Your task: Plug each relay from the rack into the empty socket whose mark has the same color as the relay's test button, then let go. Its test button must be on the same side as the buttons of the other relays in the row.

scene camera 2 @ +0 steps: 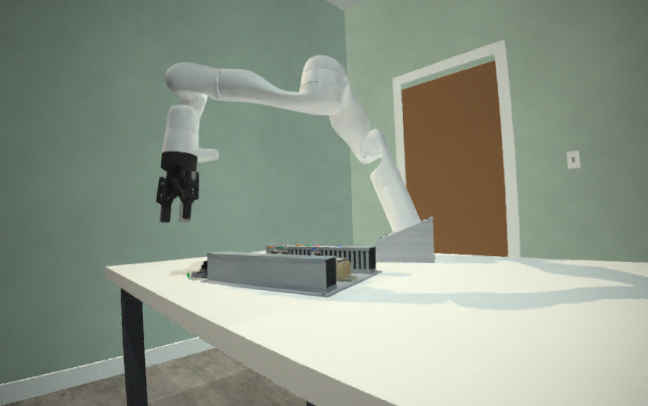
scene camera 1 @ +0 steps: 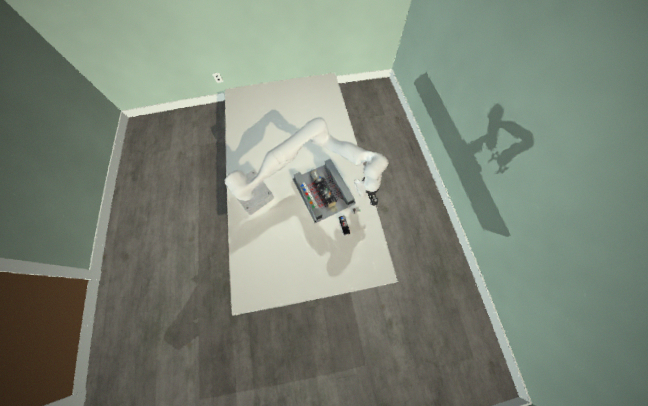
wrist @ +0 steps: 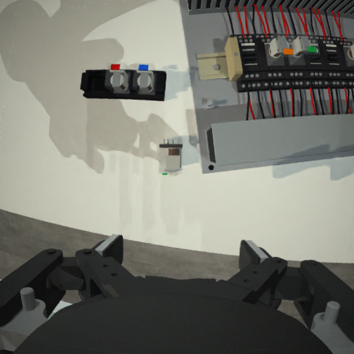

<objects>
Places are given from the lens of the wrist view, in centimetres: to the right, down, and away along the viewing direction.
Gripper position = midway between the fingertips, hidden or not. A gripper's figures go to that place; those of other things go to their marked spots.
my gripper (wrist: 180, 251): 0, 5, 15
clear-cased relay (wrist: 170, 155): -1, -2, 25
clear-cased relay (wrist: 307, 49): 14, -14, 19
</objects>
